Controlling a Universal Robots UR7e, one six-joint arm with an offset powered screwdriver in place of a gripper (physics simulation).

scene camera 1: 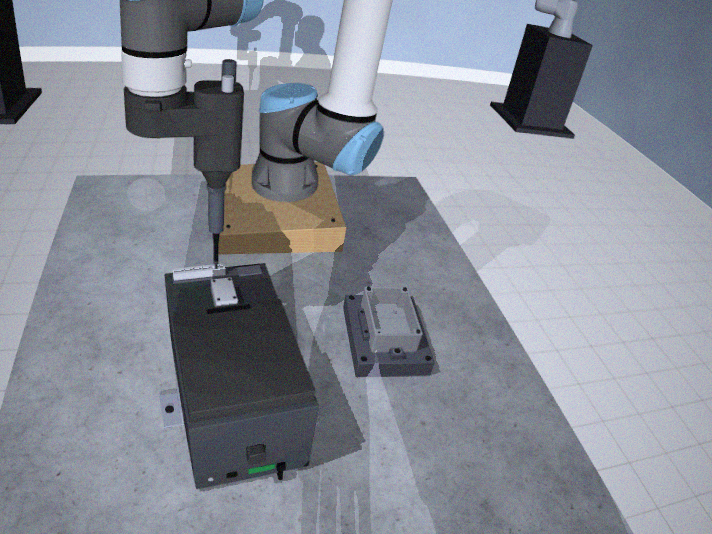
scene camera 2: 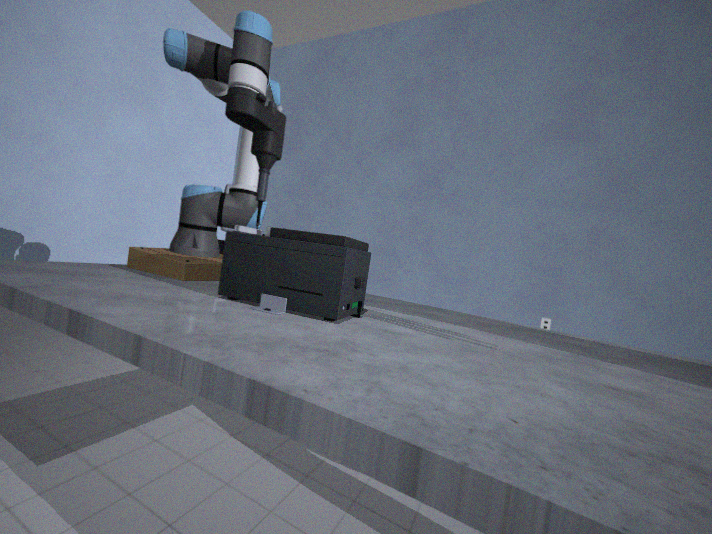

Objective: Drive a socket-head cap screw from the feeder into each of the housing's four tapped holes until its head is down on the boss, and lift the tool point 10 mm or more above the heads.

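The screwdriver tip, my gripper [scene camera 1: 216, 266] [scene camera 2: 258, 227], points straight down at the pick-up end of the feeder's light rail; whether it touches a screw or carries one is too small to tell. The feeder [scene camera 1: 241, 356] [scene camera 2: 281, 270] is a large dark box with a pale rail [scene camera 1: 192, 273] along its back edge. The open grey housing [scene camera 1: 395, 343] sits in a dark fixture [scene camera 1: 396, 369] to the right of the feeder. Dark spots show at the housing's corner bosses; whether these are holes or screw heads is unclear. The housing does not show in scene camera 2.
The arm's base stands on a wooden block [scene camera 1: 316, 238] [scene camera 2: 201, 270] behind the feeder. A small plate [scene camera 1: 170, 419] [scene camera 2: 273, 302] projects from the feeder's side. A raised light block [scene camera 1: 224, 291] sits on its top. Grey table [scene camera 1: 103, 344] [scene camera 2: 402, 356] lies underneath.
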